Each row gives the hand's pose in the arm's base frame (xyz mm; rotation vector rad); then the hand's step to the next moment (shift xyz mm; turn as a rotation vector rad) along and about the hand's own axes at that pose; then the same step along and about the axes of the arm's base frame.
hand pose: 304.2 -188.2 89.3 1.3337 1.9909 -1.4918
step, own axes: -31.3 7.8 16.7 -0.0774 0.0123 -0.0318
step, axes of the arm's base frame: 18.0 -29.6 10.9 0.0583 -0.0094 0.0606
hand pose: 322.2 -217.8 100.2 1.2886 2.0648 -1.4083
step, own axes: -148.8 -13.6 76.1 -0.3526 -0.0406 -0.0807
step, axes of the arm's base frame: 53.0 -140.5 74.7 0.1732 -0.1082 0.3013
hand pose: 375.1 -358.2 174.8 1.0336 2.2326 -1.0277
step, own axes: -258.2 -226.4 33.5 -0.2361 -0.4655 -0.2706
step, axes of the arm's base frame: -19.1 -237.7 249.3 -0.2520 -0.0928 0.5230
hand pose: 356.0 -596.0 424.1 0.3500 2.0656 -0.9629
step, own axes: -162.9 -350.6 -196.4 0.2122 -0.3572 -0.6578
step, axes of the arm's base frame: -195.0 -76.6 379.6 -0.6935 0.2283 0.2689
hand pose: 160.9 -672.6 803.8 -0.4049 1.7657 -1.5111
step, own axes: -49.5 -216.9 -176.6 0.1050 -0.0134 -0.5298
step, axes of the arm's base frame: -144.1 102.7 222.2 -0.4514 0.2962 -0.0189
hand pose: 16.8 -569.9 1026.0 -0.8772 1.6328 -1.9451
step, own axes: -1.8 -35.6 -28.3 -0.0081 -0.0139 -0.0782
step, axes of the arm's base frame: -16.9 27.9 31.8 -0.0495 0.0625 0.0046
